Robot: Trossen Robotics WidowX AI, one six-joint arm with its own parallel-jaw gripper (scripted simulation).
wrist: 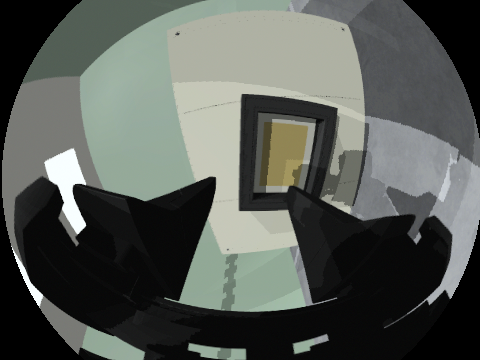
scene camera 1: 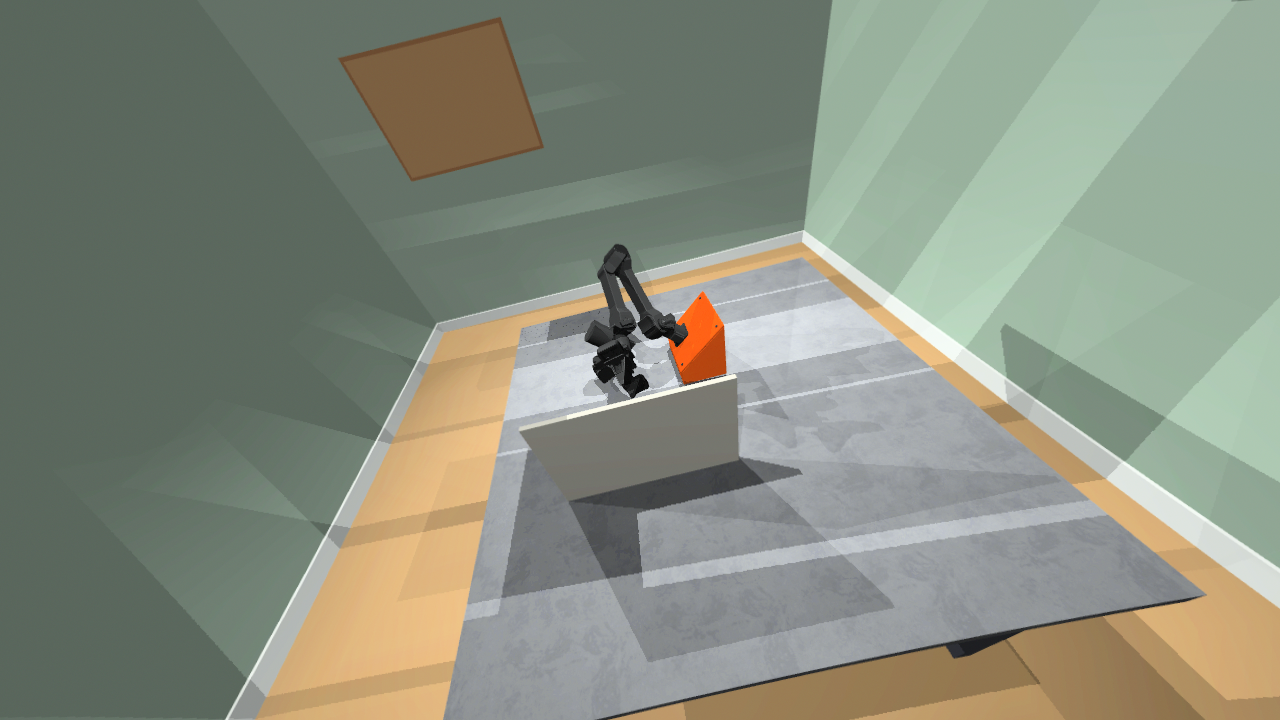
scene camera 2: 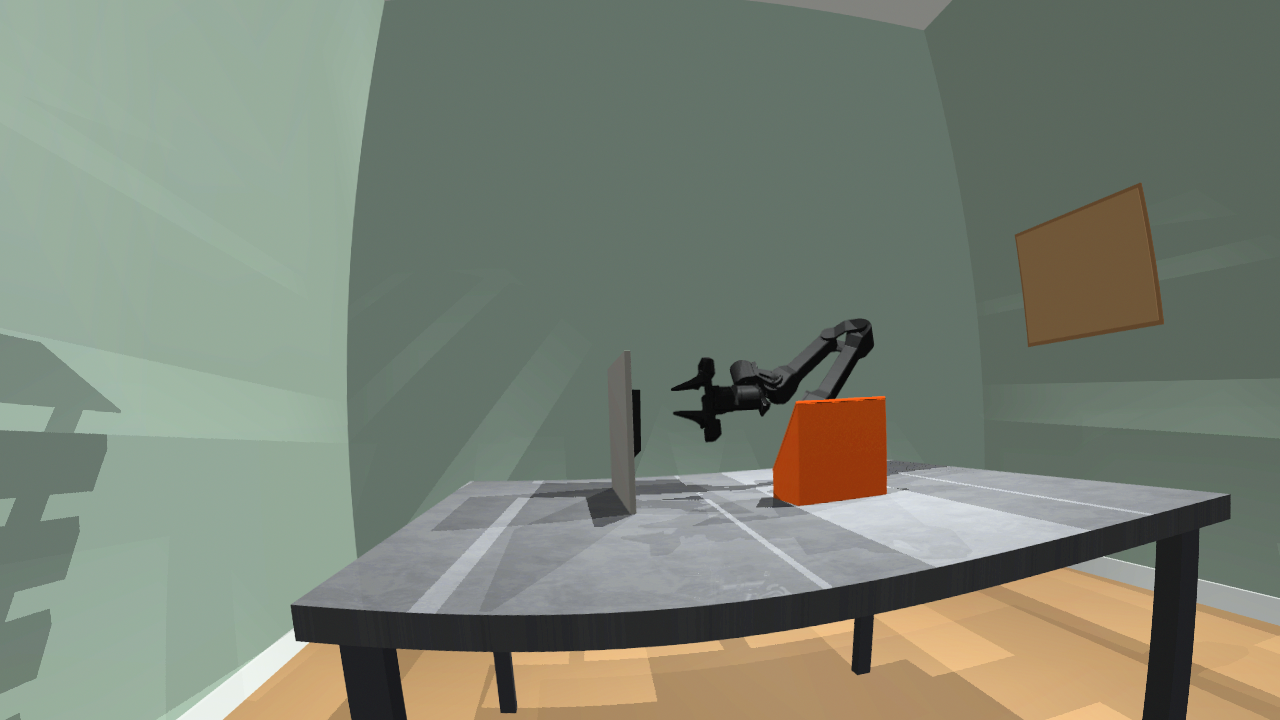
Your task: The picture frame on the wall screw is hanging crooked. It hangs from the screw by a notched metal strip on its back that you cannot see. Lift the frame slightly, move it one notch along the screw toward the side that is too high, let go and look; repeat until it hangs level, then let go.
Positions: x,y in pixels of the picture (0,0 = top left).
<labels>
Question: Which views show my gripper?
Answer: The wrist view, scene camera 1 and scene camera 2: all of them.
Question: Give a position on a wall panel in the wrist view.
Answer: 215,60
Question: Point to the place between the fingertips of my gripper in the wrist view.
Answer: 252,187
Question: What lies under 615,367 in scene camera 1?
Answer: My gripper.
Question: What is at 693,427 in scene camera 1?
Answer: A wall panel.
</labels>
